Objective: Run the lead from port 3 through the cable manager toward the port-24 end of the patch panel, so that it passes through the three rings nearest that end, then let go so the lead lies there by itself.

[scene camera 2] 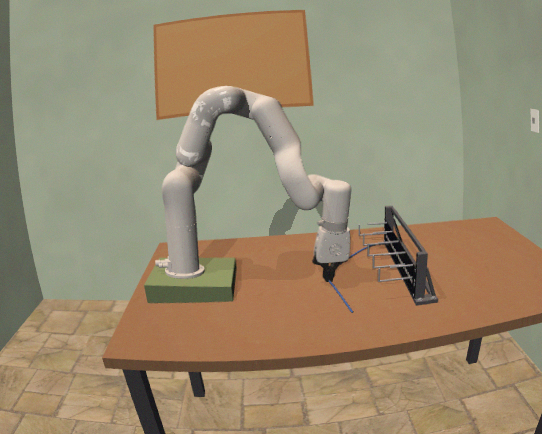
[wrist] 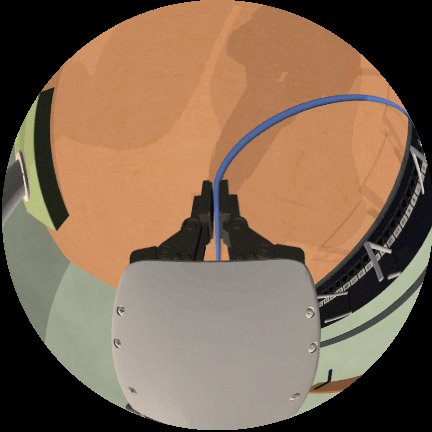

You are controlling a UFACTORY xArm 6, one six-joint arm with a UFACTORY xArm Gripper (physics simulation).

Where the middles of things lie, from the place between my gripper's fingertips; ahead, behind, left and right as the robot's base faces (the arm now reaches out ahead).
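There is the grey frame (scene camera 2: 422, 270), and counting from my hand I find it 2 cm to the right, 7 cm above and 27 cm ahead.
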